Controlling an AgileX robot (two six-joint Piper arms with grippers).
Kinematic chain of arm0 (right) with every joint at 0, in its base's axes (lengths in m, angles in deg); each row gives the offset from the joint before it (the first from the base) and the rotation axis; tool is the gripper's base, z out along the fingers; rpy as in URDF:
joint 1: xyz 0 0 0.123 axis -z
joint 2: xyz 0 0 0 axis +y
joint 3: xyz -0.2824 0 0.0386 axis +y
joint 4: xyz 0.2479 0 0.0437 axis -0.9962 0 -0.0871
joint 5: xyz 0 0 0 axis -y
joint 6: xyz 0.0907 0 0.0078 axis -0.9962 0 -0.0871
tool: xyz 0 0 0 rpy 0 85 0
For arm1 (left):
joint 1: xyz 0 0 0.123 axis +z
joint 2: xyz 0 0 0 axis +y
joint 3: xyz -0.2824 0 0.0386 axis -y
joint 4: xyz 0.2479 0 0.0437 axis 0.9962 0 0.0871
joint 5: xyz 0 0 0 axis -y
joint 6: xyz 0.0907 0 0.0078 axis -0.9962 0 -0.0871
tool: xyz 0 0 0 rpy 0 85 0
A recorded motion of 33 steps. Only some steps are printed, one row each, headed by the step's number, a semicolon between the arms.
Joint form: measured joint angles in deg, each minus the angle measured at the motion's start. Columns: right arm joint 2, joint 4, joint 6, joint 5, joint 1, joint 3; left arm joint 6, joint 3, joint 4, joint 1, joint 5, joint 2.
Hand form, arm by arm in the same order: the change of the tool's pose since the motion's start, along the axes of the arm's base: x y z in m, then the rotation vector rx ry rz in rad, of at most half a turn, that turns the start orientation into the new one. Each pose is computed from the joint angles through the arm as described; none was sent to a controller.
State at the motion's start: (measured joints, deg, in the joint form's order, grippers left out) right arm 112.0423 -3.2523 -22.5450 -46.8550 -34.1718 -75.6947; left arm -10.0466 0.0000 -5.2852 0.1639 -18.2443 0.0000
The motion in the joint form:
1: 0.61 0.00 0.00 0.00 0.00 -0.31; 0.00 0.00 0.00 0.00 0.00 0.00
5: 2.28 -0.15 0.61 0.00 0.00 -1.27; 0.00 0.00 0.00 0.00 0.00 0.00
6: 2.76 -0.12 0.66 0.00 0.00 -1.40; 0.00 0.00 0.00 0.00 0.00 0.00
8: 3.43 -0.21 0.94 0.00 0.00 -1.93; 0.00 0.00 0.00 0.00 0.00 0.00
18: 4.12 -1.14 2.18 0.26 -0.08 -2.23; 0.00 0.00 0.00 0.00 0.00 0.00
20: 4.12 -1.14 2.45 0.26 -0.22 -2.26; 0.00 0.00 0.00 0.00 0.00 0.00
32: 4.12 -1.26 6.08 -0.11 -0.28 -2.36; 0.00 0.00 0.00 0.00 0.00 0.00
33: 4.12 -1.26 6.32 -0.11 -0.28 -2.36; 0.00 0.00 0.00 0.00 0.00 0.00
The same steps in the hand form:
1: 0.0013 0.0009 -0.0028 -0.0029 0.0043 0.0000; 0.0000 0.0000 0.0000 0.0000 0.0000 0.0000
5: 0.0050 0.0036 -0.0101 -0.0095 0.0143 0.0090; 0.0000 0.0000 0.0000 0.0000 0.0000 0.0000
6: 0.0056 0.0040 -0.0128 -0.0134 0.0190 0.0102; 0.0000 0.0000 0.0000 0.0000 0.0000 0.0000
8: 0.0075 0.0054 -0.0152 -0.0144 0.0211 0.0141; 0.0000 0.0000 0.0000 0.0000 0.0000 0.0000
18: 0.0081 0.0078 -0.0186 -0.0072 0.0273 0.0278; 0.0000 0.0000 0.0000 0.0000 0.0000 0.0000
20: 0.0077 0.0086 -0.0185 -0.0076 0.0261 0.0349; 0.0000 0.0000 0.0000 0.0000 0.0000 0.0000
32: 0.0072 0.0090 -0.0182 -0.0166 0.0218 0.0973; 0.0000 0.0000 0.0000 0.0000 0.0000 0.0000
33: 0.0072 0.0090 -0.0182 -0.0171 0.0212 0.1014; 0.0000 0.0000 0.0000 0.0000 0.0000 0.0000

